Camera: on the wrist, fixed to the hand. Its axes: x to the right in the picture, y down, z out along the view.
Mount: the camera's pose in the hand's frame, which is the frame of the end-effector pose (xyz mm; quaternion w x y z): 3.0 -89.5 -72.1 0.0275 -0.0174 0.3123 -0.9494
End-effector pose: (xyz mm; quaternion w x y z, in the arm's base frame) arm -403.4 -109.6 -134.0 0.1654 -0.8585 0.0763 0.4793
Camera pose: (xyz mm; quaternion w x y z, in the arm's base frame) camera -318.4 -51.7 -82.6 0.4209 -0.2486 -0.7697 -0.4107
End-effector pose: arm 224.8 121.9 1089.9 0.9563 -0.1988 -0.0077 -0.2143
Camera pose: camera 185.5 18.8 1057.5 0.1782 -0.0521 -0.1134 0.9760
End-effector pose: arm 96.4 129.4 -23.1 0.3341 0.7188 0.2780 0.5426
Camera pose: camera 24.2 200.3 -77.8 0.4500 -0.4194 0.7850 -0.0730
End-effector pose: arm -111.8 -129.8 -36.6 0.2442 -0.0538 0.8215 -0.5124
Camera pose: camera -161.8 -114.0 65.7 0.7373 0.6257 -0.0567 0.2485
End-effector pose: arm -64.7 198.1 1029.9 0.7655 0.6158 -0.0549 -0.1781
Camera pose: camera -58.4 247.7 926.4 0.1202 -0.1114 -0.8253 0.5403
